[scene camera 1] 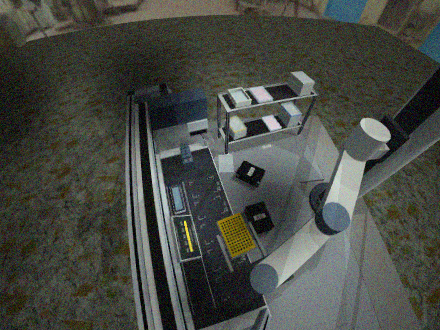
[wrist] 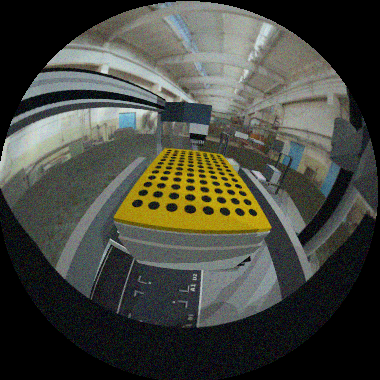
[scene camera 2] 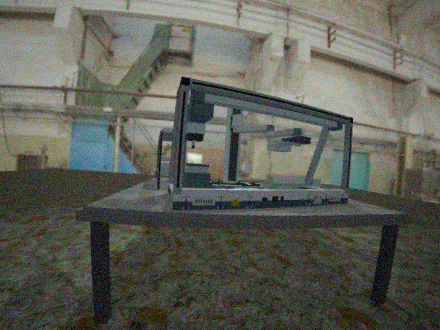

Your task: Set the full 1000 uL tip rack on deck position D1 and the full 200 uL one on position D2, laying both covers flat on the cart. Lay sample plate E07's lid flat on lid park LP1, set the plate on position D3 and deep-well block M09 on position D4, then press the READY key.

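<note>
My gripper (scene camera 1: pixel 239 240) (wrist: pixel 193 168) is shut on a yellow-topped tip rack (scene camera 1: pixel 236 234) (wrist: pixel 195 185) with rows of dark round holes and pale sides. It holds the rack level above the dark deck (scene camera 1: pixel 202 205) (wrist: pixel 162 285). I cannot read its volume. D2 and D1 labels show below it in the wrist view. Two black lid parks (scene camera 1: pixel 251 173) (scene camera 1: pixel 259 217) sit beside the deck; their numbers are unreadable. A yellow-striped box (scene camera 1: pixel 237 128), a blue-striped box (scene camera 1: pixel 291 114) and pink plates (scene camera 1: pixel 260 94) (scene camera 1: pixel 272 123) are on the shelf rack (scene camera 1: pixel 227 132). The READY key cannot be made out.
A white tray-like item (scene camera 1: pixel 239 97) and a tall pale box (scene camera 1: pixel 302 83) are on the upper shelf. A pale square (scene camera 1: pixel 226 163) lies by the deck. A display (scene camera 1: pixel 178 198) and a panel with a yellow bar (scene camera 1: pixel 186 237) line the deck's left side. A dark blue housing (scene camera 1: pixel 177 108) (wrist: pixel 187 112) stands at the far end.
</note>
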